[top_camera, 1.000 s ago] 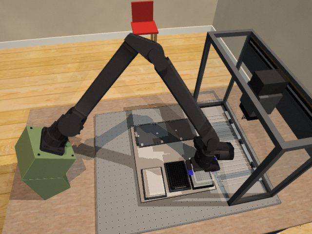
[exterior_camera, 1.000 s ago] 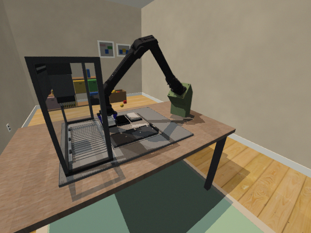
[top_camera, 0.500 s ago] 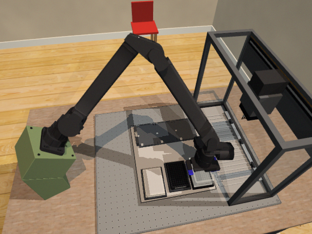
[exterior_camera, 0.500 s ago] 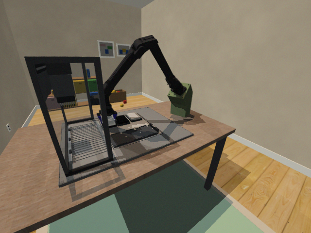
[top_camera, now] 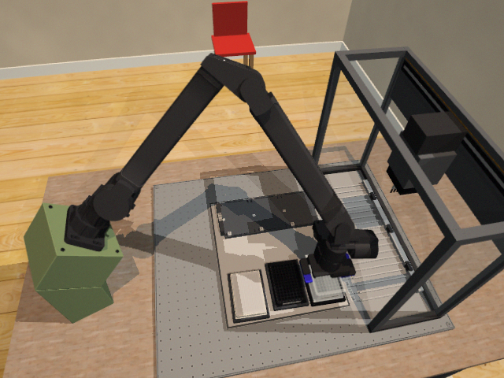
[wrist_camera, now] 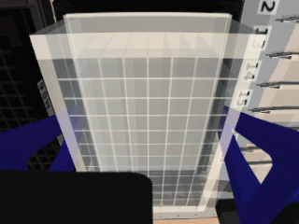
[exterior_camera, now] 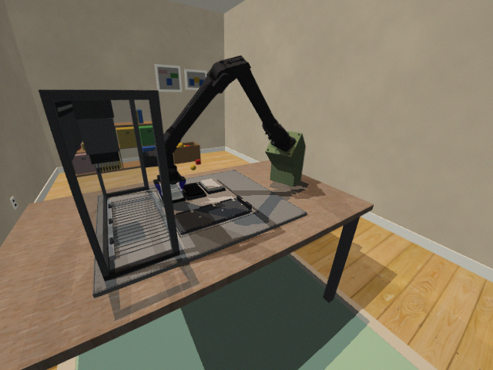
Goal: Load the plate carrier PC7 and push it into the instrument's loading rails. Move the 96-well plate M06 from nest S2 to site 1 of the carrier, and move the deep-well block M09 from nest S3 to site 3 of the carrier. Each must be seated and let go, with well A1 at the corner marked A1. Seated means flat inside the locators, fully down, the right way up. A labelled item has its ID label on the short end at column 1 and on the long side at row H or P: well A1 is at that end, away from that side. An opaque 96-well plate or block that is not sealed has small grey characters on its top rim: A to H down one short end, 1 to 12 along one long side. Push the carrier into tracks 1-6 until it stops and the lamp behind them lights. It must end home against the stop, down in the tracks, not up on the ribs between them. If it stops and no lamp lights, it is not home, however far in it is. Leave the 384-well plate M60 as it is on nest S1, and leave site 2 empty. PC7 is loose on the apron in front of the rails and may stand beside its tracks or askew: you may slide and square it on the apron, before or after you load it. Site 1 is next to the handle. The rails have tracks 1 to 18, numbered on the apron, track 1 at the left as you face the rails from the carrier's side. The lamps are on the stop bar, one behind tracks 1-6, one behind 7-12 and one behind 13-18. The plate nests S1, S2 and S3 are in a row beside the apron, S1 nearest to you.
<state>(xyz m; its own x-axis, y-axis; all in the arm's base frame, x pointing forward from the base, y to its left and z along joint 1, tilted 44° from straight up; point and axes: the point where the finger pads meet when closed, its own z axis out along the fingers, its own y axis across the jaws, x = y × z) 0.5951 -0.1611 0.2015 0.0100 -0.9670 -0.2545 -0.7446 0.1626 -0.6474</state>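
Now: the clear 96-well plate M06 right at my hand. From my hand the other things lie so: white 384-well plate M60 (22 cm behind, 2 cm to the right); nest S2 (11 cm behind, 2 cm below); nest S3 (2 cm below).
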